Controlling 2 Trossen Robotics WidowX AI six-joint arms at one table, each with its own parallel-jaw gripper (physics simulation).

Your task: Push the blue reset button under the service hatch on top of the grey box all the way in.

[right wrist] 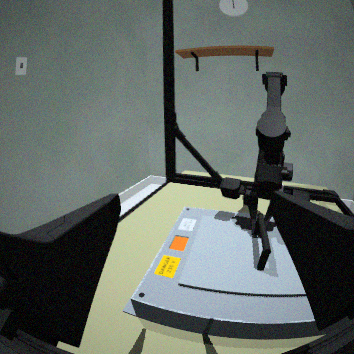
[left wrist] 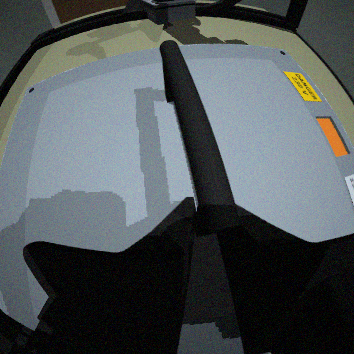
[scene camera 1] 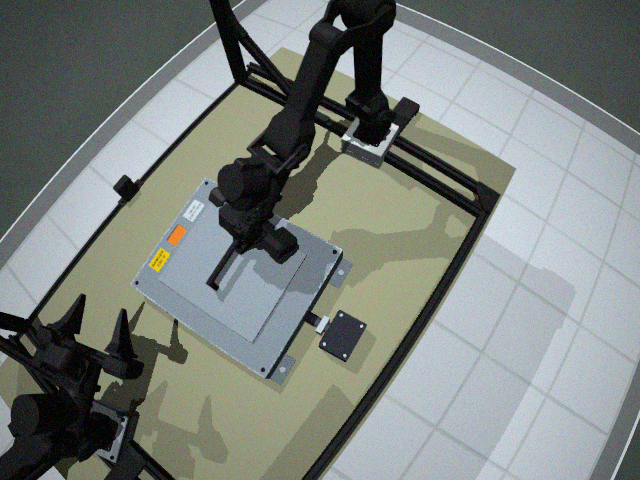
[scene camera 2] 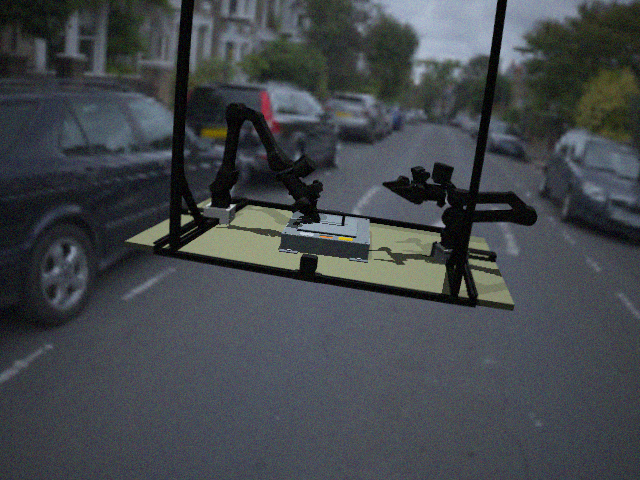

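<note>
The grey box (scene camera 1: pixel 204 322) (scene camera 2: pixel 310 244) (left wrist: pixel 20 130) (right wrist: pixel 260 327) lies on the table. Its service hatch (scene camera 1: pixel 248 310) (left wrist: pixel 90 140) (right wrist: pixel 215 270) lies flat over the top, with a black bar handle (scene camera 1: pixel 222 268) (scene camera 2: pixel 343 220) (left wrist: pixel 195 135) (right wrist: pixel 264 247) standing above it. My left gripper (scene camera 1: pixel 241 248) (scene camera 2: pixel 312 218) (left wrist: pixel 203 204) (right wrist: pixel 255 235) is shut on the near end of the handle in the left wrist view. The blue reset button does not show; the hatch covers that area. My right gripper (scene camera 1: pixel 102 303) (scene camera 2: pixel 390 184) (right wrist: pixel 197 200) is open and empty, above the table beside the box.
A dark square block (scene camera 1: pixel 342 335) with a white connector (scene camera 1: pixel 322 324) sits beside the box. Yellow (scene camera 1: pixel 159 259) (left wrist: pixel 302 86) (right wrist: pixel 167 266), orange (scene camera 1: pixel 176 235) (left wrist: pixel 332 136) (right wrist: pixel 179 243) and white labels (scene camera 1: pixel 193 210) (right wrist: pixel 187 224) line one box edge. A black frame (scene camera 1: pixel 413 330) runs around the table.
</note>
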